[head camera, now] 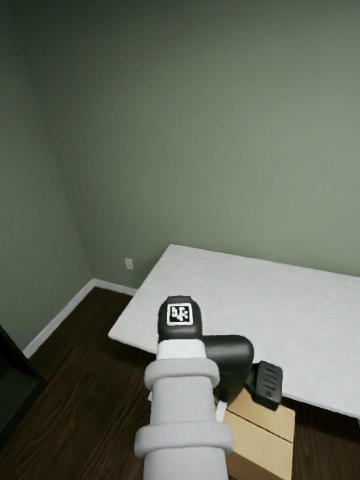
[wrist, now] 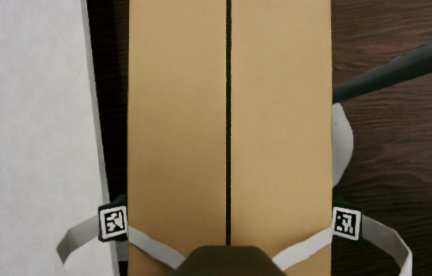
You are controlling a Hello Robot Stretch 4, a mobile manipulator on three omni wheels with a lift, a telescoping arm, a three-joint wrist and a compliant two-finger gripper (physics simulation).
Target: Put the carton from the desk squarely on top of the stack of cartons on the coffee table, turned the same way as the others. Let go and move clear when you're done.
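Frame: origin at the robot's base, x ahead, y left, z up, level; millimetres.
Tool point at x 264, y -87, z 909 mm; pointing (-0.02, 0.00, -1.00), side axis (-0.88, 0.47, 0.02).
A point is followed by its place in that frame.
The tan carton [head camera: 260, 435] {x 214, y -154, z 981 mm} [wrist: 280, 125] {x 210, y -128, z 982 mm} is off the desk, beside its front edge, with a dark seam along its top. In the wrist view it fills the middle, over the dark floor. My gripper [wrist: 230, 222] {x 264, y -87, z 909 mm} points down and is shut on the carton, one fingertip pressed against each long side. In the head camera view the arm and wrist hide the fingers and part of the carton. The white desk [head camera: 280, 305] {x 765, y -506, z 694 mm} [wrist: 45, 100] {x 479, y -341, z 693 mm} is at the left of the wrist view. The coffee table and its stack of cartons do not show in either view.
The desk's front edge runs close beside the carton and the left fingertip. A dark open cabinet [head camera: 15, 385] {x 693, y 1068, z 74 mm} stands at the far left of the head camera view. Part of my white base [wrist: 342, 145] {x -128, y 83, z 186 mm} and a dark mast [wrist: 385, 72] {x -57, y -107, z 687 mm} show right of the carton.
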